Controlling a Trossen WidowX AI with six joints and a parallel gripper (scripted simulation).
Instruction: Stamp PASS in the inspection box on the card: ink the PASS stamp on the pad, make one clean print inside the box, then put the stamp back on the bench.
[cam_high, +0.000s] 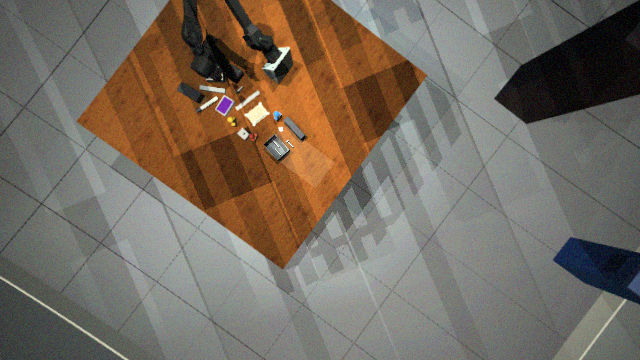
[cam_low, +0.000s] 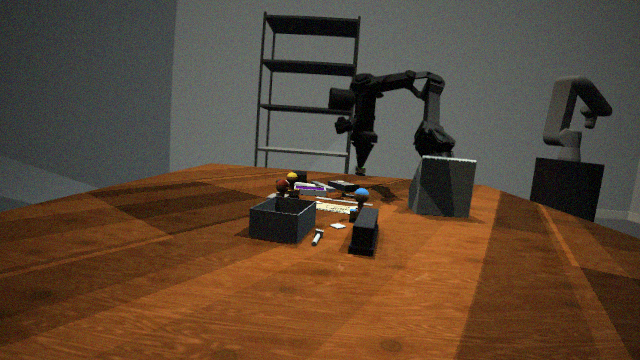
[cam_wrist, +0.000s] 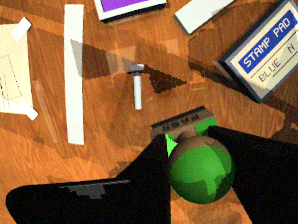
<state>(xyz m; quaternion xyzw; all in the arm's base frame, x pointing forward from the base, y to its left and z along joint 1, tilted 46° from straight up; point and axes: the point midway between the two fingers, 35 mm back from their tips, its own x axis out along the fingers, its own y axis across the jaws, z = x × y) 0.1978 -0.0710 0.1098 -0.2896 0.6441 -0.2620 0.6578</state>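
Right now my gripper tip is 14 cm short of the purple ink pad, 3 cm to the right of it and 8 cm above it. From my gripper tip the other things lie so: green-knobbed stamp right at my gripper tip; then yellow-knobbed stamp 17 cm ahead, 12 cm to the left, 6 cm below; then cream card 7 cm ahead, 18 cm to the left, 9 cm below.
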